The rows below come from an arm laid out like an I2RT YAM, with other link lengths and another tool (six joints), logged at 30 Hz.
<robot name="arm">
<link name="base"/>
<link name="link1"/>
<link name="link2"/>
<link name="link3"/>
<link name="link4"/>
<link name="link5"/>
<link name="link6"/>
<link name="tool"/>
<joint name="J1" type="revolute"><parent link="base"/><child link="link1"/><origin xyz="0.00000 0.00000 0.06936"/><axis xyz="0 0 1"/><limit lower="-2.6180" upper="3.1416"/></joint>
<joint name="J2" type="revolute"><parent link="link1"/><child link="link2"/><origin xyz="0.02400 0.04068 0.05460" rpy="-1.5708 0.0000 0.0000"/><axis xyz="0 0 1"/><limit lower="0.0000" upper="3.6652"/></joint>
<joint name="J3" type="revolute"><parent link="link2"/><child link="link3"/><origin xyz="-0.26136 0.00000 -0.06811" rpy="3.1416 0.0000 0.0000"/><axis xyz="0 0 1"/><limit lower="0.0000" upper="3.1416"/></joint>
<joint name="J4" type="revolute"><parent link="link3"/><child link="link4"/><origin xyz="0.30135 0.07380 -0.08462"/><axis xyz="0 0 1"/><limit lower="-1.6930" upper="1.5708"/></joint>
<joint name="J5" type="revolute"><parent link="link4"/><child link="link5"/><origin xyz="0.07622 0.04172 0.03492" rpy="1.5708 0.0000 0.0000"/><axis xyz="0 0 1"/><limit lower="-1.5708" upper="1.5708"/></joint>
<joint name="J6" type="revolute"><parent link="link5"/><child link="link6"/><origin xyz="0.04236 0.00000 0.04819" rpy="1.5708 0.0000 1.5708"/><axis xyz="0 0 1"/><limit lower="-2.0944" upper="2.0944"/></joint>
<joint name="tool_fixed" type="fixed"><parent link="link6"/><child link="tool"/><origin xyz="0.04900 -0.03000 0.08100" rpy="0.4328 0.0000 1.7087"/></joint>
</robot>
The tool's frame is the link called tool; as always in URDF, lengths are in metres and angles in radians.
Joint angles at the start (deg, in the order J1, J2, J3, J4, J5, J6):
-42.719 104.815 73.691 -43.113 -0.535 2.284
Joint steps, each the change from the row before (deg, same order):
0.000 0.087 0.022 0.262 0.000 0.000
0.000 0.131 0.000 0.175 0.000 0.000
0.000 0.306 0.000 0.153 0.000 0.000
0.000 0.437 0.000 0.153 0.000 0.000
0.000 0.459 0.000 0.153 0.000 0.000
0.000 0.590 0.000 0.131 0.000 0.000
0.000 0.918 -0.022 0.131 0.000 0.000
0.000 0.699 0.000 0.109 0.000 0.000
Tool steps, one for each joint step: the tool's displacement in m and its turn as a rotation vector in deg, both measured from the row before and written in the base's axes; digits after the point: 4 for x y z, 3 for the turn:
0.0007 -0.0006 -0.0002 -0.134 -0.145 0.000
0.0004 -0.0003 -0.0008 -0.030 -0.032 0.000
0.0003 -0.0002 -0.0021 0.104 0.112 0.000
0.0002 -0.0002 -0.0032 0.193 0.209 0.000
0.0002 -0.0002 -0.0033 0.208 0.225 0.000
0.0000 0.0000 -0.0044 0.311 0.337 0.000
-0.0003 0.0003 -0.0070 0.549 0.594 0.000
-0.0002 0.0002 -0.0052 0.400 0.433 0.000

